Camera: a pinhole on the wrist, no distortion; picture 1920 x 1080 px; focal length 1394.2 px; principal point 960.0 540.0 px. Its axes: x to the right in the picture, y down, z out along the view. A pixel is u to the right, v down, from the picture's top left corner.
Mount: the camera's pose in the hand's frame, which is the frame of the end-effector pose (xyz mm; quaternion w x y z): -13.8 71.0 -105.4 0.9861 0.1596 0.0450 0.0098
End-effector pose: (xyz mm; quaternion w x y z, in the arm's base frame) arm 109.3 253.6 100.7 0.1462 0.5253 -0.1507 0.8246
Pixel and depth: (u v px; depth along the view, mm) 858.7 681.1 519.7
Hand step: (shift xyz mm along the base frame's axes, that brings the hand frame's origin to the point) 352.4 -123.8 163.9
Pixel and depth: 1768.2 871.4 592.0
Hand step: 218.9 -184.6 533.4
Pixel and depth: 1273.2 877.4 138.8
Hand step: -8.5 -66.1 35.0
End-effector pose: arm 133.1 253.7 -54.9 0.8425 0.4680 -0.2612 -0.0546
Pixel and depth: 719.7 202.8 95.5
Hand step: -10.8 33.5 -2.1
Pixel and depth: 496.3 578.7 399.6
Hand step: -227.5 -208.3 40.1
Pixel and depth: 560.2 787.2 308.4
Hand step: -170.4 -122.6 79.9
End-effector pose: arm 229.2 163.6 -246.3 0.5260 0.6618 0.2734 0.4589
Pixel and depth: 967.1 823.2 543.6
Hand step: 412.3 -166.4 5.9
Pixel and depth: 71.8 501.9 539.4
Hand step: 267.5 -413.0 -226.2
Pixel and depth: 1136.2 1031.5 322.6
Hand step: 222.0 -79.5 86.8
